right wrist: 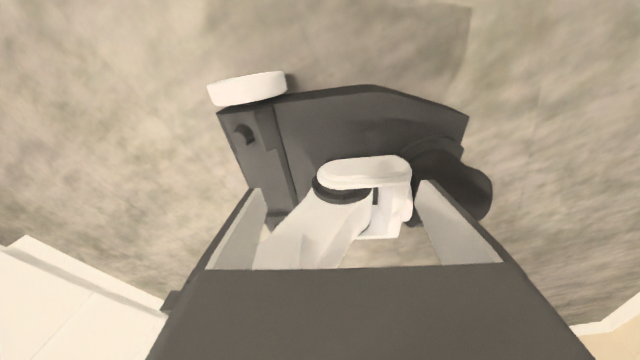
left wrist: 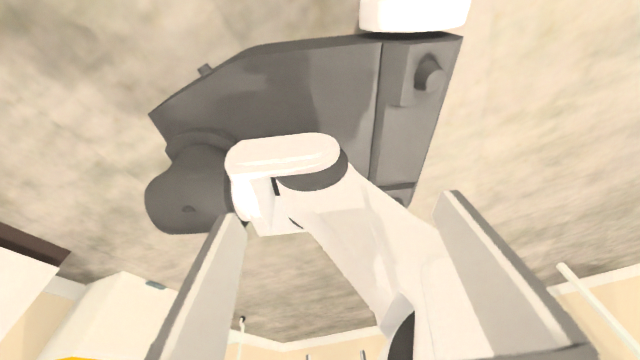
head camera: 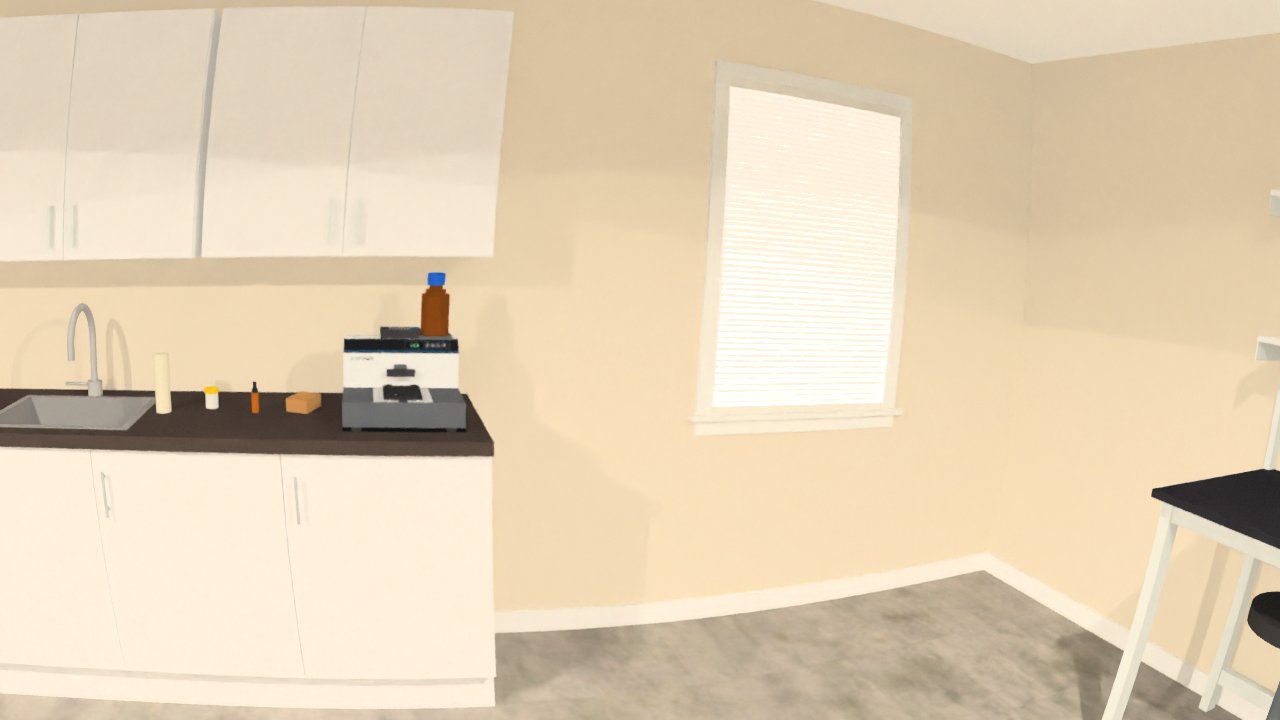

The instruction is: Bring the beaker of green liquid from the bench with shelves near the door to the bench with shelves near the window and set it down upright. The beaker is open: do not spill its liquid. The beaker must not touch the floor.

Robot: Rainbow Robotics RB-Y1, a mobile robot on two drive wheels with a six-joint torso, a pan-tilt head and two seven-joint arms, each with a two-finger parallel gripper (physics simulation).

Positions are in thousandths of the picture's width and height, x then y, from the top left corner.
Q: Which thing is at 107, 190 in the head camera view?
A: A wall cupboard.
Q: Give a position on a white cabinet with dark counter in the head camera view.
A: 170, 773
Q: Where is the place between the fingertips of my left gripper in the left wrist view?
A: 526, 596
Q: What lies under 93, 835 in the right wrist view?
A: A white cabinet with dark counter.
